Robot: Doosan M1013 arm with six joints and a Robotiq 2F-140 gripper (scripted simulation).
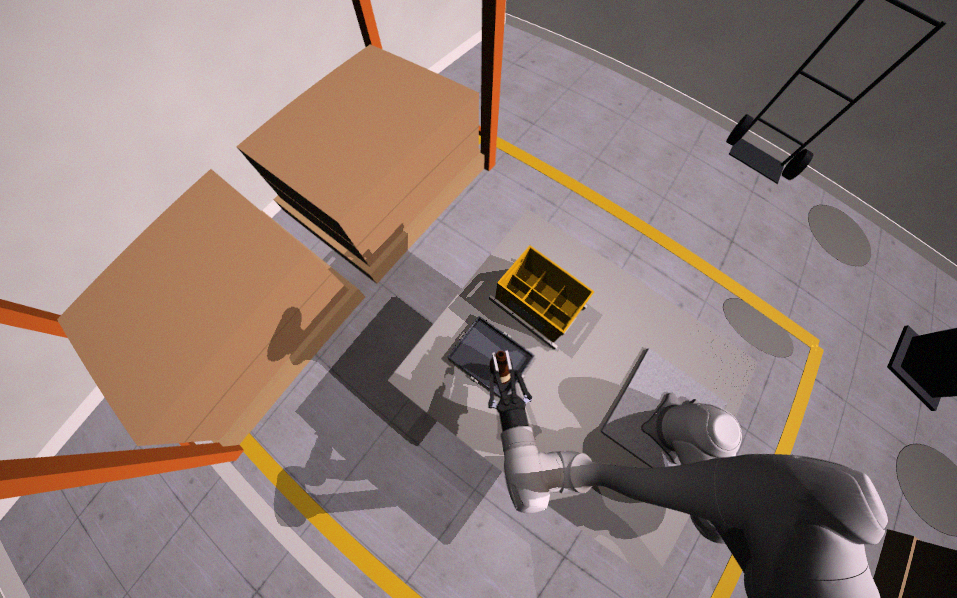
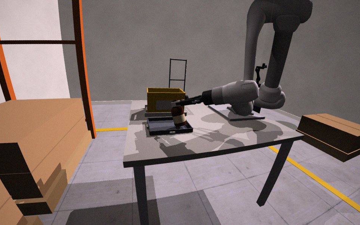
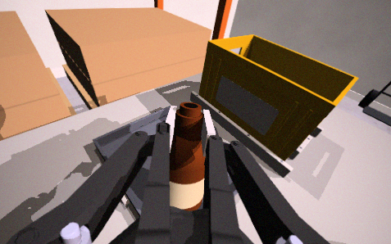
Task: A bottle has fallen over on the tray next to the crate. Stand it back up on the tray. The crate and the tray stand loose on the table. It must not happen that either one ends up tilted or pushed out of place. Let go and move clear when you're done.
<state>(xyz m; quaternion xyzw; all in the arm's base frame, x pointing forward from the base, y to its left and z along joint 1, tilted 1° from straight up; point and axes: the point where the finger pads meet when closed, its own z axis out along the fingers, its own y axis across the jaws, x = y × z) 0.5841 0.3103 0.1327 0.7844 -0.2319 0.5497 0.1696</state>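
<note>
Now: the brown bottle 60 mm below my hand. Also, from my hand: dark grey tray: 50 mm ahead, 10 mm to the right, 140 mm below; yellow crate: 80 mm ahead, 280 mm to the right, 70 mm below.
</note>
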